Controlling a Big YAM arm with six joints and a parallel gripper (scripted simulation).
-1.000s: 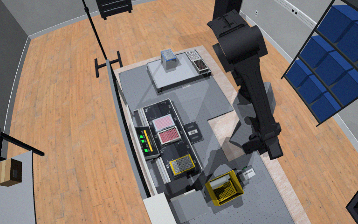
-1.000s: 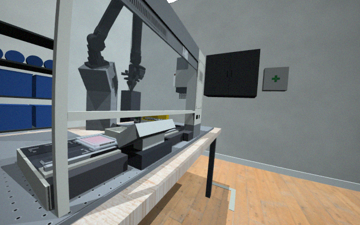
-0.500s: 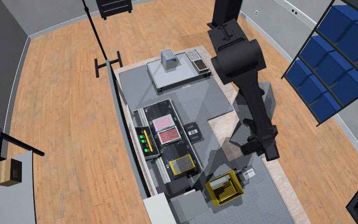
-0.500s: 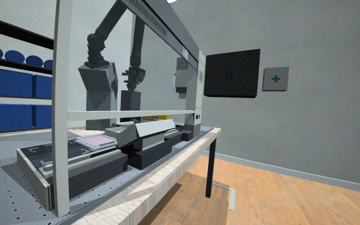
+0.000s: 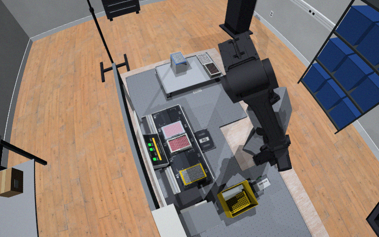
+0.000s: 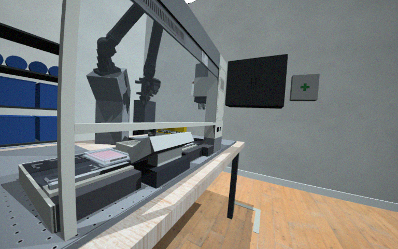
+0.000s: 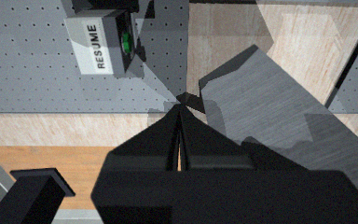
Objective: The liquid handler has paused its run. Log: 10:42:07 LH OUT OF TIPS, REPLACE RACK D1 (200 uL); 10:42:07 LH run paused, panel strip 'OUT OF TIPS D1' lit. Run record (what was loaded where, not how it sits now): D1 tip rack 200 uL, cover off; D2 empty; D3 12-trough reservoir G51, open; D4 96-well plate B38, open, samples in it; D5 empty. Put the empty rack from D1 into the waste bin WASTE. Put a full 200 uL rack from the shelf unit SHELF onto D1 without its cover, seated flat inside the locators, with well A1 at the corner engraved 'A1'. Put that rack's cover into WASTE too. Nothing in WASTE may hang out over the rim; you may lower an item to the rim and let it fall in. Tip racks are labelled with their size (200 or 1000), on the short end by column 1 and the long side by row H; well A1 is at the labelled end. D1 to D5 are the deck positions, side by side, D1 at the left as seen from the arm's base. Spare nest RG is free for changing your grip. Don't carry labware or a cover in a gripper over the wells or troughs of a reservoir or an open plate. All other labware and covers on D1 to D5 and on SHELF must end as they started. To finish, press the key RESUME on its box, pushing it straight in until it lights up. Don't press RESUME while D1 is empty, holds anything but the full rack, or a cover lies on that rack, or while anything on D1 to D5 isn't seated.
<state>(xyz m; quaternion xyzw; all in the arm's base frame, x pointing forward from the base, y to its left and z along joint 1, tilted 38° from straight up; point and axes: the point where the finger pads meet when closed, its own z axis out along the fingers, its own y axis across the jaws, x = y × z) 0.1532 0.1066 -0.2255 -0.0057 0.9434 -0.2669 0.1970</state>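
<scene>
The resume box is 18 cm below my hand, 9 cm to the left of it and 1 cm ahead of it. Round my hand: yellow waste bin: 20 cm below, 18 cm ahead, 10 cm to the left; clear tip-rack cover: 20 cm below, 18 cm ahead, 4 cm to the left; yellow tip rack: 20 cm ahead, 18 cm below, 12 cm to the left.
</scene>
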